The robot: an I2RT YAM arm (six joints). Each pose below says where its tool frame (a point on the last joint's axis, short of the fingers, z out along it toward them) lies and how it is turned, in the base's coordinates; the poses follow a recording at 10 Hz.
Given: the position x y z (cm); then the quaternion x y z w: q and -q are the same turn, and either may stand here.
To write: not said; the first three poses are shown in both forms.
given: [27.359, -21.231, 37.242, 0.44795, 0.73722, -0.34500, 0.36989]
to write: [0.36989, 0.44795, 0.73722, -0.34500, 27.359, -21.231, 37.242]
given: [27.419, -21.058, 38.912, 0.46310, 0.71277, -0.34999, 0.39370]
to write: [0.39370, 0.46310, 0.71277, -0.34999, 27.419, -21.058, 38.912]
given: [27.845, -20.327, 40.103, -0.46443, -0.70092, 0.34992, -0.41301]
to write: [0.41301, 0.46443, 0.70092, -0.34992, 27.845, -20.327, 40.103]
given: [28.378, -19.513, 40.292, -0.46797, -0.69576, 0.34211, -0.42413]
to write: [0.42413, 0.46797, 0.69576, -0.34211, 28.378, -19.513, 40.292]
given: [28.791, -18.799, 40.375, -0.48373, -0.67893, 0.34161, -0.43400]
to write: [0.43400, 0.48373, 0.67893, -0.34161, 28.791, -18.799, 40.375]
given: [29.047, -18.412, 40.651, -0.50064, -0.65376, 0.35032, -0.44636]
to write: [0.44636, 0.50064, 0.65376, -0.35032, 29.047, -18.412, 40.651]
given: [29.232, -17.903, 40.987, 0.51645, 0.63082, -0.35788, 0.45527]
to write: [0.45527, 0.51645, 0.63082, -0.35788, 29.232, -17.903, 40.987]
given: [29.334, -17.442, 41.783, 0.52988, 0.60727, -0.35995, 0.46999]
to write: [0.46999, 0.52988, 0.60727, -0.35995, 29.334, -17.442, 41.783]
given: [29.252, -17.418, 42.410, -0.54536, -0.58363, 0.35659, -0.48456]
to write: [0.48456, 0.54536, 0.58363, -0.35659, 29.252, -17.418, 42.410]
